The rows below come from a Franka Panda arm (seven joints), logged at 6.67 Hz.
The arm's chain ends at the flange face. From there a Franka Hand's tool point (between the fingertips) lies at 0.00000 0.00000 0.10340 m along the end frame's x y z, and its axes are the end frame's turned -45 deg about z.
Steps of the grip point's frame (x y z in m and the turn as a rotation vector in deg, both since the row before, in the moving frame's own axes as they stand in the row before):
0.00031 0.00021 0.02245 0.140 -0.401 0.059
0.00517 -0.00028 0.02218 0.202 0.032 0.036
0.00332 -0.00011 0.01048 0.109 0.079 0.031
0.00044 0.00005 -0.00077 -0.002 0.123 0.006
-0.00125 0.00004 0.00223 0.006 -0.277 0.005
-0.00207 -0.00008 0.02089 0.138 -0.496 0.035
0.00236 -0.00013 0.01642 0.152 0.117 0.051
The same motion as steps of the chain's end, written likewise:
0.00106 -0.00040 0.02245 -0.185 -0.383 0.059
0.00367 -0.00356 0.02218 0.165 -0.120 0.036
0.00231 -0.00219 0.01048 0.133 -0.021 0.031
0.00019 -0.00012 -0.00077 0.086 0.088 0.006
-0.00049 0.00057 0.00223 -0.192 -0.200 0.005
-0.00071 0.00095 0.02089 -0.253 -0.448 0.035
0.00162 -0.00142 0.01642 0.190 -0.025 0.051

